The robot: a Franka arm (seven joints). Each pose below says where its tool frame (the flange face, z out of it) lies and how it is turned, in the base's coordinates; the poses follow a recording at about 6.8 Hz.
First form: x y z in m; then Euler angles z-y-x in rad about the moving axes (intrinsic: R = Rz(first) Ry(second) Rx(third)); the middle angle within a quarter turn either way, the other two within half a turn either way.
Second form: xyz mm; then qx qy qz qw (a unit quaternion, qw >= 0). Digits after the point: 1 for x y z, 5 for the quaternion.
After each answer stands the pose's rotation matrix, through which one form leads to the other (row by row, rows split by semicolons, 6 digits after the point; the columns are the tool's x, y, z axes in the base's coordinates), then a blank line. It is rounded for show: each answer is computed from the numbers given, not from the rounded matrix.
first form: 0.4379 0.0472 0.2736 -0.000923 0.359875 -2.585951
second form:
437.9 47.2 273.6 -0.94611 0.04952 0.17198 0.26991
0.935940 -0.186543 -0.298692; -0.000864 -0.849390 0.527764; -0.352157 -0.493698 -0.795140

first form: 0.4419 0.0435 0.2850 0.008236 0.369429 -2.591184
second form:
441.9 43.5 285.0 -0.94620 0.04601 0.17785 0.26639
0.932502 -0.181833 -0.312052; 0.007680 -0.853837 0.520483; -0.361083 -0.487748 -0.794809

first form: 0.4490 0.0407 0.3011 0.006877 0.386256 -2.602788
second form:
449.0 40.7 301.1 -0.94618 0.04783 0.18590 0.26057
0.926304 -0.187393 -0.326871; 0.006370 -0.859632 0.510875; -0.376723 -0.475307 -0.795087

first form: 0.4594 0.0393 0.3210 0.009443 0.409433 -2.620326
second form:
459.4 39.3 321.0 -0.94629 0.04792 0.19761 0.25138
0.917306 -0.190042 -0.349906; 0.008662 -0.869022 0.494697; -0.398089 -0.456819 -0.795513

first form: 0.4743 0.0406 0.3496 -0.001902 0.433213 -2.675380
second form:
474.3 40.6 349.6 -0.95017 0.05055 0.20889 0.22580
0.907620 -0.190397 -0.374132; -0.001726 -0.892917 0.450219; -0.419789 -0.407982 -0.810758

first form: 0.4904 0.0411 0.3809 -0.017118 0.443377 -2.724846
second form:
490.4 41.1 380.9 -0.95400 0.05365 0.21339 0.20364
0.903176 -0.189278 -0.385289; -0.015462 -0.911304 0.411443; -0.428992 -0.365648 -0.825995

